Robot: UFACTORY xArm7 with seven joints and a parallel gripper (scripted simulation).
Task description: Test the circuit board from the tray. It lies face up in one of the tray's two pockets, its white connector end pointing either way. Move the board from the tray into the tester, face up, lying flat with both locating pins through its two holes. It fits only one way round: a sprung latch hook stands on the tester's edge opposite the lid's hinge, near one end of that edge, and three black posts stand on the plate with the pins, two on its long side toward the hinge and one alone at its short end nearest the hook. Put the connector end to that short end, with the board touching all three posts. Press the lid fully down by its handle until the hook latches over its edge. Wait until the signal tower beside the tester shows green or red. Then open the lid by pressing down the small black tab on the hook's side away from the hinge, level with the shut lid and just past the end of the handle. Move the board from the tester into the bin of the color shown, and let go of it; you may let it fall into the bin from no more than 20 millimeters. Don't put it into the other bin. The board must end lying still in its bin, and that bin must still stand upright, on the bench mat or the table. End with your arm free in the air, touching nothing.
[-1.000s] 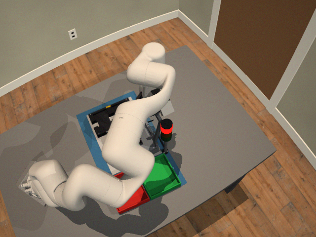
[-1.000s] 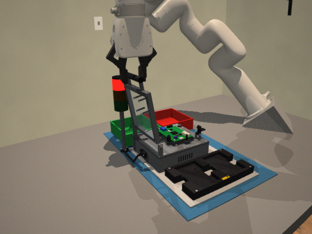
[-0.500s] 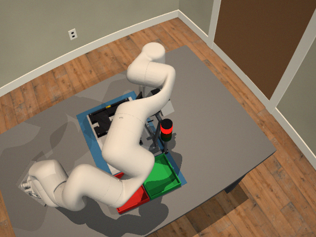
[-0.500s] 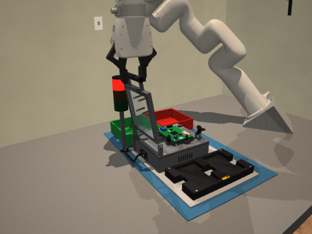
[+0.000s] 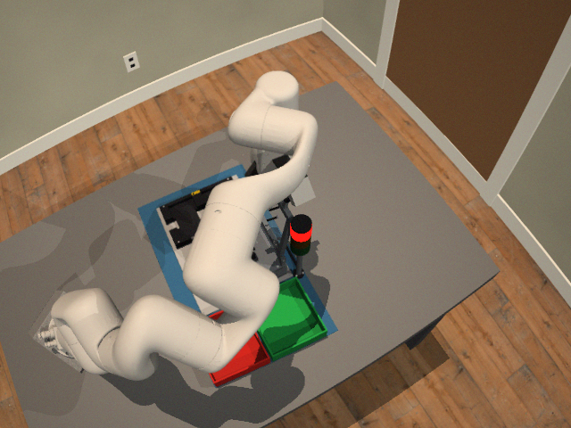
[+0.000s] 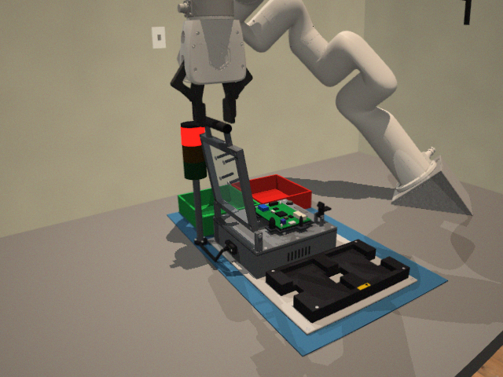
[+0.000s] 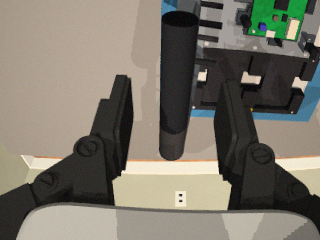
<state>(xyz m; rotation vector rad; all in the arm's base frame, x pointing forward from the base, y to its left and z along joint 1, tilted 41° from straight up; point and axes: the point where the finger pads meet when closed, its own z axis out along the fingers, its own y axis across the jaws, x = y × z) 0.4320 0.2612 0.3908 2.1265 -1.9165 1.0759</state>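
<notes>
Right now my hand is 220 mm above the tester plate, 130 mm past it and 10 mm to the right of it. Also, from my hand: clear lid (100 mm below, 20 mm behind); green bin (270 mm below, 200 mm to the right, 90 mm behind); latch hook (200 mm below, 190 mm behind, 60 mm to the left).
</notes>
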